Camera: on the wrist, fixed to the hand. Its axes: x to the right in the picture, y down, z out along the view.
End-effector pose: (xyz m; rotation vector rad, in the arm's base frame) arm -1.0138 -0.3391 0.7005 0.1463 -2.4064 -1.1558
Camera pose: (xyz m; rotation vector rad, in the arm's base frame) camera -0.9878 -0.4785 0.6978 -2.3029 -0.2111 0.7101
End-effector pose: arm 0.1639 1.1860 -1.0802 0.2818 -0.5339 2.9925
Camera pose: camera 0.1405 1.3082 -1.1483 0.2102 0.0900 -0.0746
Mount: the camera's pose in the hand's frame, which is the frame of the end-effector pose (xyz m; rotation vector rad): 0.0162 -0.0887 -0.1095 -0.1544 0.2166 -3.1113
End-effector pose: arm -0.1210 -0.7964 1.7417 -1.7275 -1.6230 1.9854
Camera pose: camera -0.0949 -0.6759 1.8118 1.0724 -1.3445 -0.1894
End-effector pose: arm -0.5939 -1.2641 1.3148 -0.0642 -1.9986 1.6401
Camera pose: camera -0.5333 -1.1829 1.4141 1.5482 -0.0949 -0.6917
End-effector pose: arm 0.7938 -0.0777 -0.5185 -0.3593 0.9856 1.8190
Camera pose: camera 0.8434 -0.1353 -0.6382 -1.0702 -0.3244 -1.0594
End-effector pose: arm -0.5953 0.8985 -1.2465 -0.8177 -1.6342 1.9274
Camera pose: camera -0.5308 1.0013 -1.1731 1.1700 -0.7079 -0.6233
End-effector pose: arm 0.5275 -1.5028 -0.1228 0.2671 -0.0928 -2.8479
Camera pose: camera 0.5093 -1.4264 -0.2409 -0.1903 -0.3030 0.2893
